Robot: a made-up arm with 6 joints.
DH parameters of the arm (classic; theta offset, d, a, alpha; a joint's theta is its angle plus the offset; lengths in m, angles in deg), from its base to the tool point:
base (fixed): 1.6 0 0.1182 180
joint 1: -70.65 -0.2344 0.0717 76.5
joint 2: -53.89 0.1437 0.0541 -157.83
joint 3: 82.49 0 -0.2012 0
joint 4: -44.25 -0.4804 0.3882 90
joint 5: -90 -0.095 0.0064 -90
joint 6: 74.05 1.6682 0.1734 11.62
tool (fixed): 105.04 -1.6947 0 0
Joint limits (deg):
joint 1: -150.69..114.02
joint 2: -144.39..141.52
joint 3: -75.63..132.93
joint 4: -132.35..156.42
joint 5: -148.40..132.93
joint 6: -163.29..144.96
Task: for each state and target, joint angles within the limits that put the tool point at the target. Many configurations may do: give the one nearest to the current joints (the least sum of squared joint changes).
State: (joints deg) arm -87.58 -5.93 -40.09 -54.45 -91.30 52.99
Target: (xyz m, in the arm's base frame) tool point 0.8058 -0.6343 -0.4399
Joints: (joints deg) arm -129.54 33.88 -72.64 -97.34 -120.61 55.49
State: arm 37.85 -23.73 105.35 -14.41 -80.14 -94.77
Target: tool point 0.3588 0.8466 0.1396
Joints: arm 78.91 -18.64 119.29 30.00 -53.91 -93.56
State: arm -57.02 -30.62 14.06 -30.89 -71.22 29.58
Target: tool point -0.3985 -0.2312 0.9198
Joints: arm -46.68 -16.35 19.48 -39.60 -66.44 33.46
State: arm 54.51 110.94 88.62 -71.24 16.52 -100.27
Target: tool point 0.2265 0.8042 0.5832
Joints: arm 40.86 111.27 94.52 -47.23 9.00 -63.85
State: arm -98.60 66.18 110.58 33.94 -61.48 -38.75
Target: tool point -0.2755 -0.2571 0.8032
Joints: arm -72.12 80.33 82.23 -21.02 -66.81 0.61
